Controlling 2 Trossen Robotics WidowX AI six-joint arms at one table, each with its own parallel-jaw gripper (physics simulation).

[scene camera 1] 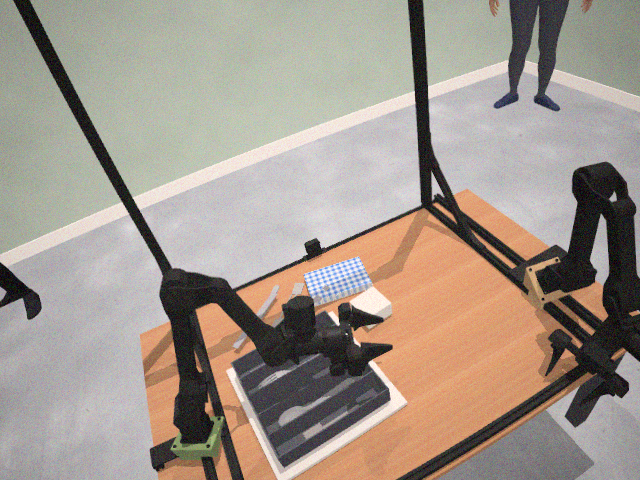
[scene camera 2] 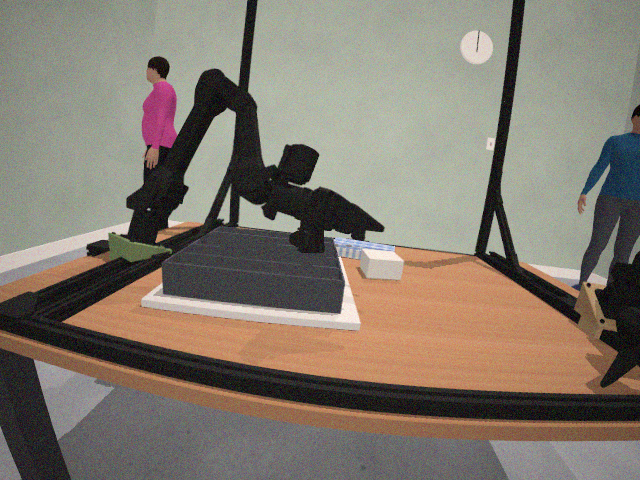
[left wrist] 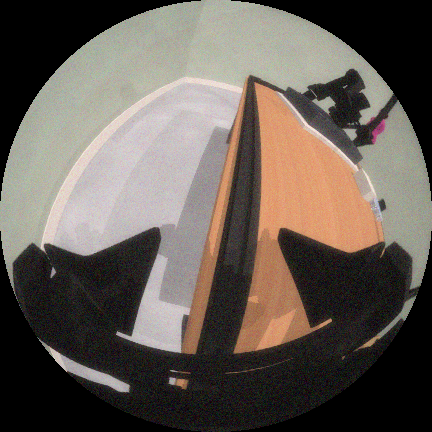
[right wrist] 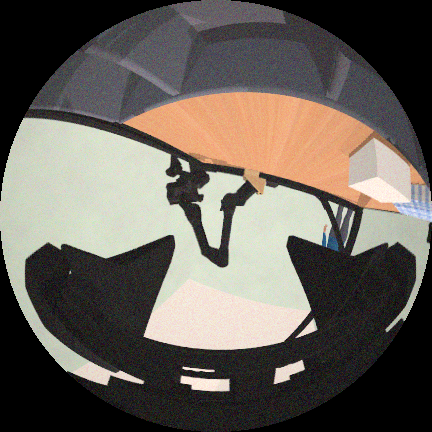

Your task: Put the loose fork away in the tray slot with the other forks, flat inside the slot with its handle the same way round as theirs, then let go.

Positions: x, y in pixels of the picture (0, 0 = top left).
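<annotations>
My right gripper is visible to me in scene camera 1 and scene camera 2, and also in the left wrist view [359, 123] and the right wrist view [232, 241]. On that gripper, [scene camera 2: 341, 213] and [scene camera 1: 367, 352] are the same spot. There is a dark cutlery tray here too, and on it [left wrist: 315, 116] and [scene camera 1: 389, 392] are one and the same spot.
</annotations>
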